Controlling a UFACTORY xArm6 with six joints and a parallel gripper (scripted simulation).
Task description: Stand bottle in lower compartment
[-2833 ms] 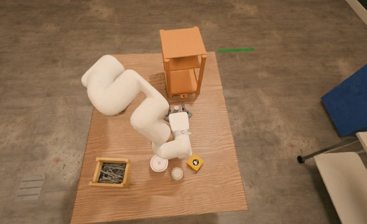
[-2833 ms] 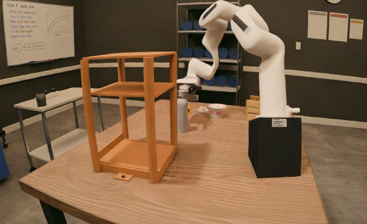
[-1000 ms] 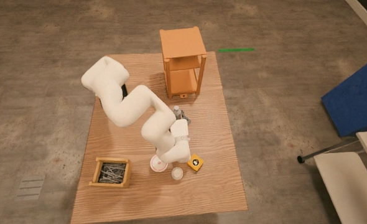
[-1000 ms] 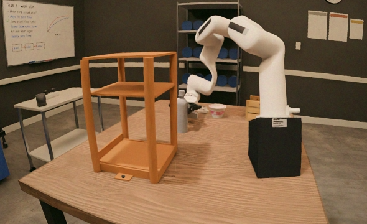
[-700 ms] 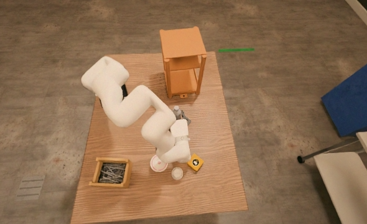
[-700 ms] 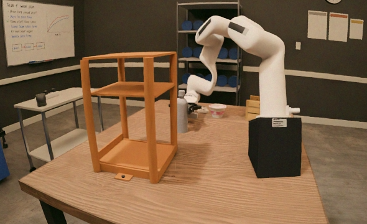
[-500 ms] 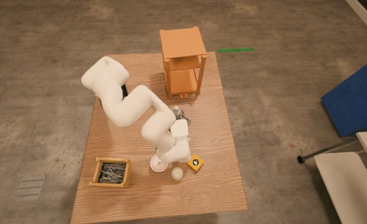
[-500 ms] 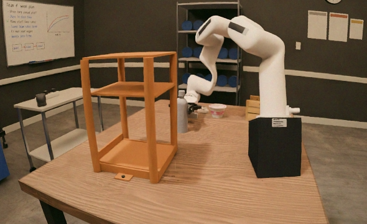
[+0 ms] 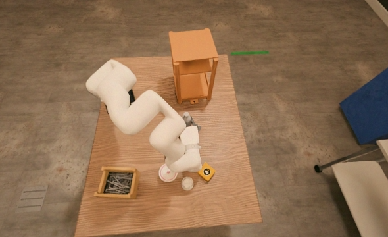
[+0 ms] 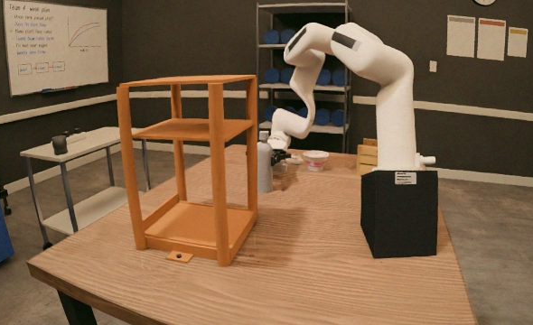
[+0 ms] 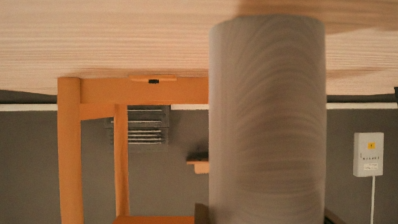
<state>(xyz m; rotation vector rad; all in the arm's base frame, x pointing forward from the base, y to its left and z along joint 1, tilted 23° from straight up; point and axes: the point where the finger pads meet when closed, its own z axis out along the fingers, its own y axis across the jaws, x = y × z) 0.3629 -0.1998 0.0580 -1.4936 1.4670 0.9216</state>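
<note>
Now: hand 30 cm to the right of the orange shelving unit, 10 cm short of it and 8 cm below it. The rest, counted from my hand: grey bottle (2 cm above).
</note>
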